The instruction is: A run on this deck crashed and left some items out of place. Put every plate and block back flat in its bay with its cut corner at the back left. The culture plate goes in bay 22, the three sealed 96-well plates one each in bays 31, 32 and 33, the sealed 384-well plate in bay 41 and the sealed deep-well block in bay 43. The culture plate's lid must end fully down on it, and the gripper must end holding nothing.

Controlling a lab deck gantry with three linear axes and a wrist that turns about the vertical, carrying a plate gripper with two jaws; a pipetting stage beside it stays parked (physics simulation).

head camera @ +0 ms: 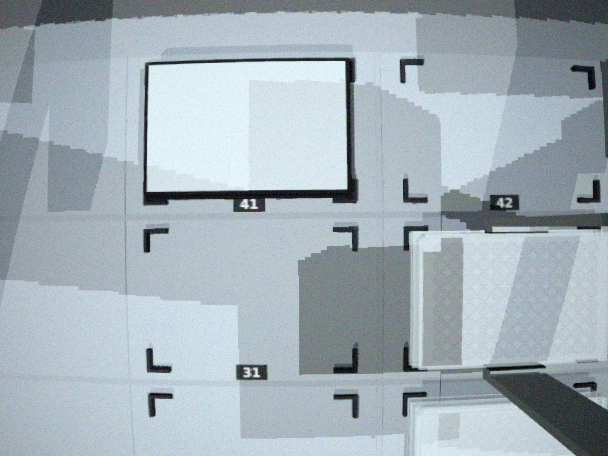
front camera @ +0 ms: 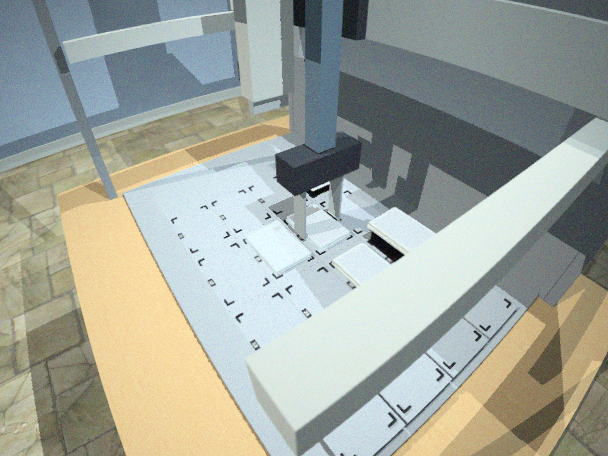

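Where they show: gripper, fingertip midpoint: (head camera: 511, 298) (front camera: 317, 226); robot's base, link origin: (front camera: 172, 220).
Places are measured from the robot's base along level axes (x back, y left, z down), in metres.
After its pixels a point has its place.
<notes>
My gripper (front camera: 320, 229) @(x -0.228, y 0.257, z -0.009 m) (head camera: 516, 299) @(x -0.228, y 0.257, z -0.009 m) is shut on a white 96-well plate (front camera: 327, 237) @(x -0.275, y 0.247, z -0.016 m) (head camera: 480, 325) @(x -0.205, y 0.243, z -0.015 m), with a jaw against its front and back edges. The plate is low at bay 32, roughly lined up with the corner marks; any small gap beneath it cannot be told. A plate with pale, layered edges (front camera: 279, 247) @(x -0.240, y 0.148, z -0.017 m) (head camera: 500, 435) @(x -0.219, y 0.173, z -0.017 m) is at bay 22, in front; its lid fit is unclear. The black-edged sealed 384-well plate (head camera: 200, 125) @(x -0.037, y 0.364, z -0.014 m) lies in bay 41. A white-topped plate (front camera: 360, 262) @(x -0.369, y 0.254, z -0.015 m) is at bay 33. The tall white-topped deep-well block (front camera: 400, 225) @(x -0.370, y 0.362, z -0.056 m) is at bay 43. Cut corners are unclear.
The pale gantry beam (front camera: 425, 295) @(x -0.626, y -0.015, z -0.400 m) crosses the front view and hides part of the deck (front camera: 165, 260) @(x -0.116, y -0.059, z 0.000 m). Bay 31's label (head camera: 251, 372) @(x -0.064, y 0.211, z 0.000 m) and bay 42's label (head camera: 504, 202) @(x -0.228, y 0.318, z 0.000 m) show beside bare corner marks. A dark arm (head camera: 555, 405) @(x -0.224, y 0.212, z -0.060 m) crosses over the bay 22 plate.
</notes>
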